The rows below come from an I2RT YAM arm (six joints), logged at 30 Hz.
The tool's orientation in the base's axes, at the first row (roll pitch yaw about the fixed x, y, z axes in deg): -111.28, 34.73, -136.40
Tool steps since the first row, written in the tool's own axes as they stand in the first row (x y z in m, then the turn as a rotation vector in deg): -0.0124, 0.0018, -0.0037, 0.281, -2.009, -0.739; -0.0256, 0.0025, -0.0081, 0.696, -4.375, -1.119; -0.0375, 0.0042, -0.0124, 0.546, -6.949, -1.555; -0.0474, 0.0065, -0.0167, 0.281, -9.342, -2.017; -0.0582, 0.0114, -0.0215, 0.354, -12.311, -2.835; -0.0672, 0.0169, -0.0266, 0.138, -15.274, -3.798; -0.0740, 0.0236, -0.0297, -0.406, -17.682, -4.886; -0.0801, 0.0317, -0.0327, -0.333, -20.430, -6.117; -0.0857, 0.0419, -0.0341, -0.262, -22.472, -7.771; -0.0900, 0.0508, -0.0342, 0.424, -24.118, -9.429; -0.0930, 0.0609, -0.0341, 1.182, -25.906, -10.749
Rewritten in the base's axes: 0.0047, 0.0101, 0.0068, -1.022, -1.029, 1.599; 0.0092, 0.0204, 0.0151, -1.888, -2.550, 3.288; 0.0131, 0.0305, 0.0218, -2.489, -3.852, 5.474; 0.0159, 0.0398, 0.0270, -3.019, -4.961, 7.596; 0.0191, 0.0516, 0.0308, -4.109, -6.434, 10.072; 0.0212, 0.0629, 0.0333, -5.141, -7.663, 12.751; 0.0237, 0.0726, 0.0329, -6.002, -8.290, 15.230; 0.0260, 0.0827, 0.0311, -7.389, -9.405, 17.660; 0.0296, 0.0931, 0.0269, -9.016, -9.849, 19.676; 0.0333, 0.1012, 0.0226, -10.959, -10.390, 21.041; 0.0365, 0.1092, 0.0165, -12.696, -11.242, 22.372
